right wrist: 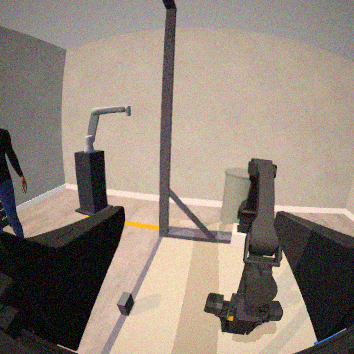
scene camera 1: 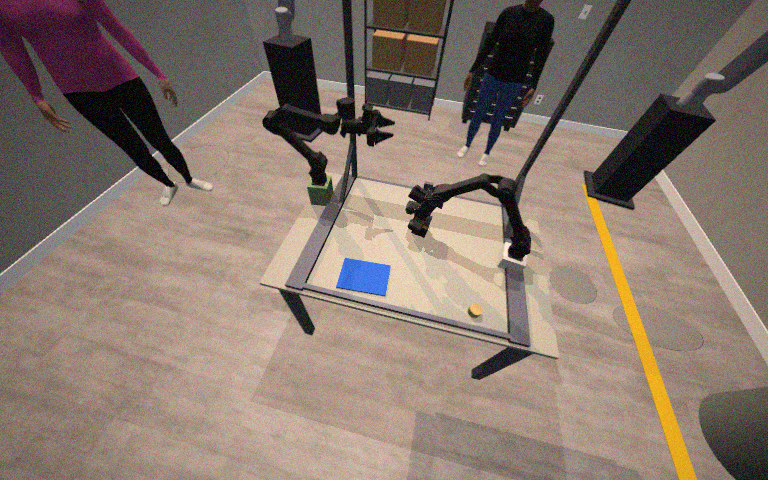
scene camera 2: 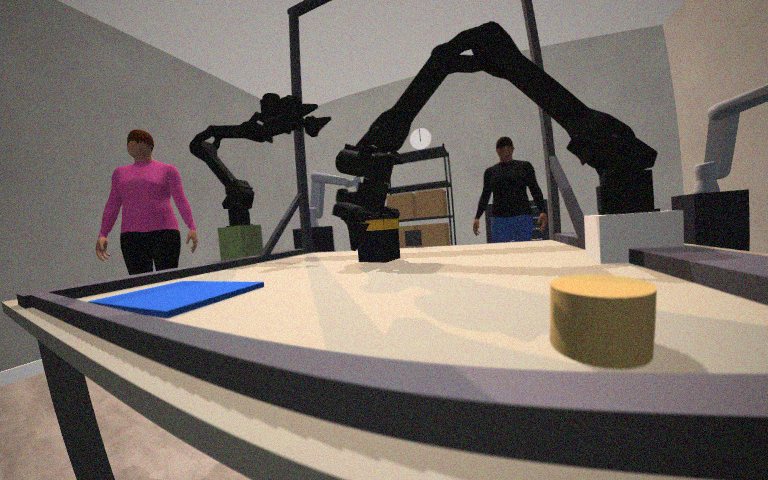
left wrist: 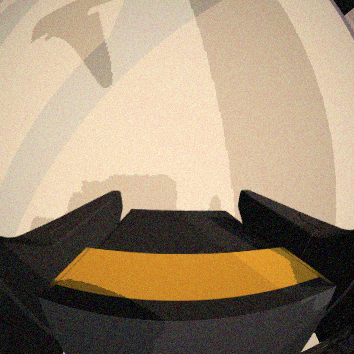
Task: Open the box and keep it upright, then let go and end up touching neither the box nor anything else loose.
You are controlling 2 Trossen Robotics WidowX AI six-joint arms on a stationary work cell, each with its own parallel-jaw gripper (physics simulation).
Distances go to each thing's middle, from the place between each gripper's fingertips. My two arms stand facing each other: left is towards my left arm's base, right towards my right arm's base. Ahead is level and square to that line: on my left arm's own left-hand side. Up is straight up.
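The yellow cylinder (scene camera 2: 605, 321) is 380 mm to the left of my left hand, 320 mm ahead of it and 10 mm below it. The white base (scene camera 2: 661, 231) sits 490 mm to the left of that left hand and 10 mm above it, and then there's the flat blue square (scene camera 2: 165, 301), which is 340 mm ahead of my left hand, 100 mm to the right of it and 30 mm below it.
As for my right hand, the yellow cylinder is 540 mm to the left of it, 420 mm ahead of it and 420 mm below it. The white base is 660 mm to the left of my right hand, 400 mm below it and 100 mm ahead of it, while the flat blue square is 440 mm ahead of my right hand, 430 mm below it and 70 mm to the left of it.
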